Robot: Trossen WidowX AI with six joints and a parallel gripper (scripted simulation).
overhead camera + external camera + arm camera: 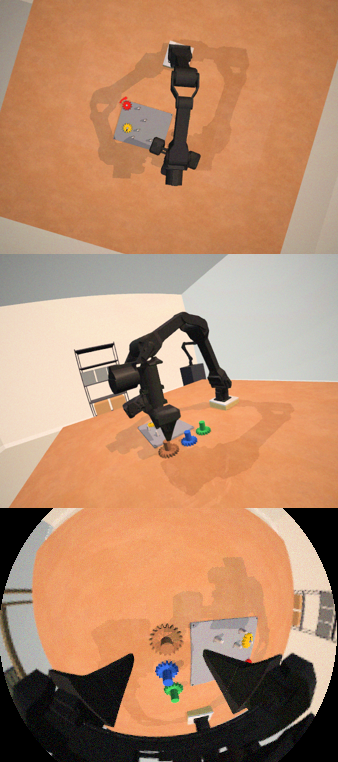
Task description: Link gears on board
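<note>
Now: the brown gear 50 mm below my gripper tip. The rest, counted from my gripper tip: blue gear 80 mm behind, 50 mm below, 10 mm to the left; green gear 150 mm behind, 50 mm below, 10 mm to the left; yellow gear 210 mm to the right, 50 mm below, 50 mm behind.
</note>
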